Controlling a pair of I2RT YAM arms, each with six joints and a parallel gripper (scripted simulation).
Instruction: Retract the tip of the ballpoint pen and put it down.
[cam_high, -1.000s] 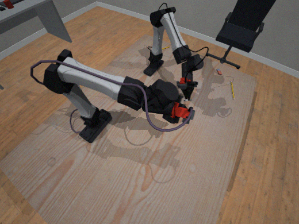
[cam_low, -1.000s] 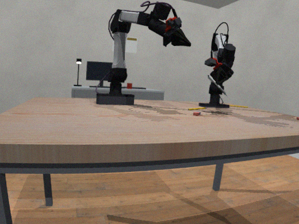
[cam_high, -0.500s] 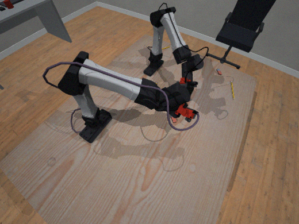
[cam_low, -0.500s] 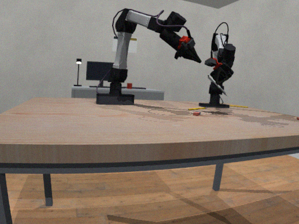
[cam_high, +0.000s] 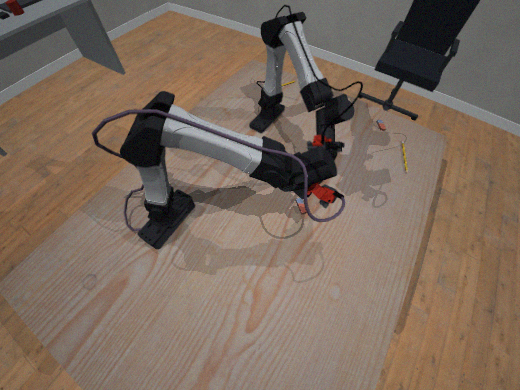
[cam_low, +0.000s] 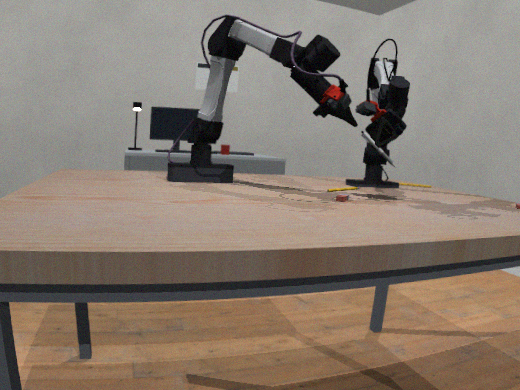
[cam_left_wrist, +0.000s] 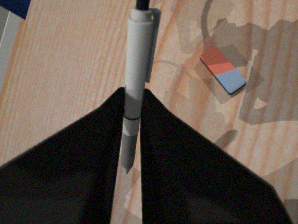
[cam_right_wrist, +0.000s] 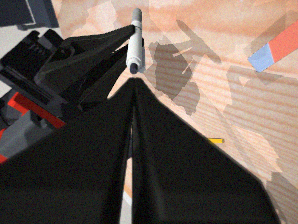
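Note:
Now: left hand 1 cm above the ballpoint pen.

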